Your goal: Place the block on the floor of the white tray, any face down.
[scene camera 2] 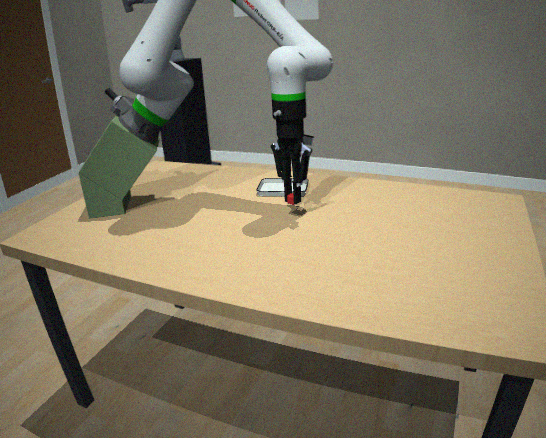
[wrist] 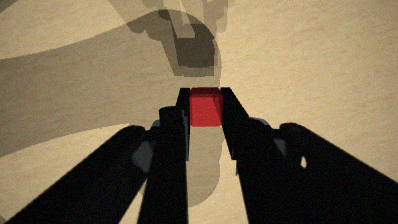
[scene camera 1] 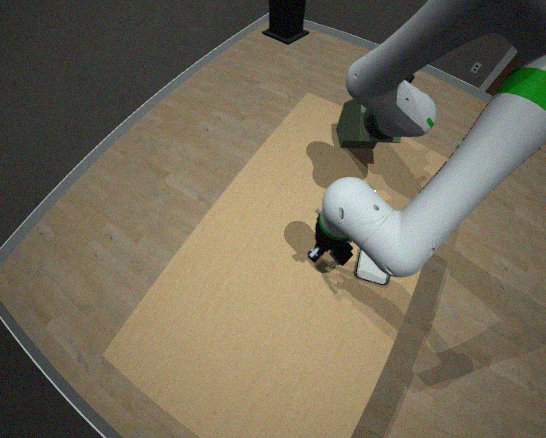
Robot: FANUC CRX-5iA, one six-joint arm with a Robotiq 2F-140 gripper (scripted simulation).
Scene:
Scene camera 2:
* gripper: 293, 201
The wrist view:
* gripper: 205, 103
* red block: 206, 103

